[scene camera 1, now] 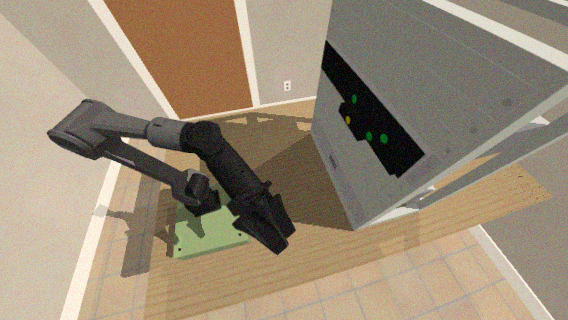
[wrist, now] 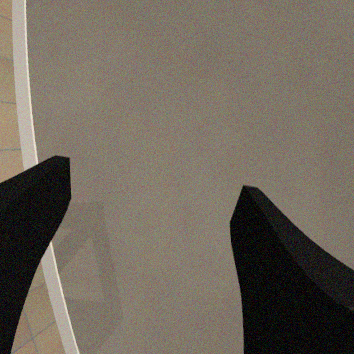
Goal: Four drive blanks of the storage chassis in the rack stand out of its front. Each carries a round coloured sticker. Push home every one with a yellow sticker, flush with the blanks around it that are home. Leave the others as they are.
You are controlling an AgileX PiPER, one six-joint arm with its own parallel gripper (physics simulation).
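Note:
The storage chassis (scene camera 1: pixel 402 156) is a long black band in the face of the grey rack, in the scene view. One yellow sticker (scene camera 1: pixel 348 120) shows on a dark blank at its lower left edge. A green sticker (scene camera 1: pixel 354 99) is just above it, and two more green stickers, one (scene camera 1: pixel 369 136) beside the other (scene camera 1: pixel 384 138), are to the lower right. The outlines of the black blanks merge, so how far each stands out is hard to tell. My gripper (scene camera 1: pixel 286 241) (wrist: pixel 153 191) is open, with no object between its fingers, well apart from the rack and in front of it. The chassis does not show in the wrist view.
The tall grey rack (scene camera 1: pixel 425 75) fills the right of the scene view. The arm's green base plate (scene camera 1: pixel 212 240) lies on the wooden floor (scene camera 1: pixel 310 250). A brown door (scene camera 1: pixel 185 55) and a wall socket (scene camera 1: pixel 287 85) are behind. The wrist view faces a wall (wrist: pixel 165 100) with a white skirting strip.

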